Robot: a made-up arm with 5 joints. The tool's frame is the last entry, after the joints.
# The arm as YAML. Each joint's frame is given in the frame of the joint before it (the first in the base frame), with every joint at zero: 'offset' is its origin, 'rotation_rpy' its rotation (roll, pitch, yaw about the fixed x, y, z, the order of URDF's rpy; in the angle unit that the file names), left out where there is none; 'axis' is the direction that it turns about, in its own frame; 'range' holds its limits. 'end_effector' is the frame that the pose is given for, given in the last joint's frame.
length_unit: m
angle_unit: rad
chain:
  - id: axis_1
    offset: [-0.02, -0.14, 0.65]
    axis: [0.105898, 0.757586, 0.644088]
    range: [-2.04, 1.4]
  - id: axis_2
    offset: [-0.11, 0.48, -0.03]
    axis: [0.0, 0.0, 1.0]
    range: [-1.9, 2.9]
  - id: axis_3
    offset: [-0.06, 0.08, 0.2]
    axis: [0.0, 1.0, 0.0]
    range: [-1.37, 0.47]
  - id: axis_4
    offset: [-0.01, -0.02, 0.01]
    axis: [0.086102, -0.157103, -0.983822]
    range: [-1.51, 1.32]
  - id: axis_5
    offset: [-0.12, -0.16, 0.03]
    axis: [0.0, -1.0, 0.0]
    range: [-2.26, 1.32]
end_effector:
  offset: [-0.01, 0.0, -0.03]
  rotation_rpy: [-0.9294, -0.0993, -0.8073]
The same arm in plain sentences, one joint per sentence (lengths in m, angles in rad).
The arm has five revolute joints in a row. What follows holds with every joint at zero, and every direction is one of the base frame's. The first joint lies 0.02 m along -x and 0.14 m along -y and 0.65 m along +z from the base frame's origin and rotates about the direction (0.105898, 0.757586, 0.644088), from -2.04 to 1.4 rad. The second joint lies 0.11 m along -x and 0.48 m along +y and 0.03 m along -z from the first joint and rotates about +z, from -1.9 to 2.9 rad. The third joint lies 0.06 m along -x and 0.08 m along +y and 0.2 m along +z from the second joint and rotates about +y, from -1.37 to 0.47 rad. The fourth joint lies 0.01 m along -x and 0.02 m along -y and 0.01 m along +z from the third joint and rotates about the direction (0.086102, -0.157103, -0.983822), from -1.51 to 1.32 rad. The fifth joint lies 0.12 m along -x and 0.16 m along -y and 0.03 m along +z from the fourth joint and rotates about -y, from -2.26 to 1.32 rad. The tool frame, which is the frame that the pose is given for, lies 0.01 m along -x and 0.03 m along -z from the fifth joint; its axes are the base frame's turned by roll -0.9294, pitch -0.0993 and yaw -0.8073 rad (as in URDF: about the fixed x, then y, then z).
